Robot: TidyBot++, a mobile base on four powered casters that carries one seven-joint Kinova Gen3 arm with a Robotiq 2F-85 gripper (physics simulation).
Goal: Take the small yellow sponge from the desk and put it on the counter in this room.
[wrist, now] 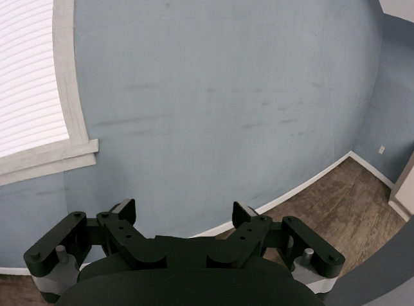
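My gripper (pixel 183 211) is open, with its two black fingers standing wide apart at the bottom of the wrist view. The blue-grey wall shows between the fingertips. The small yellow sponge, the desk and the counter named in the task do not show clearly in this view.
A blue-grey wall (pixel 215 115) fills most of the view. A window (pixel 27 75) with a pale frame is at the upper left. Brown wood floor (pixel 345 195) shows at the lower right. A pale piece of furniture (pixel 405 192) stands at the right edge, below a wall outlet (pixel 381 149).
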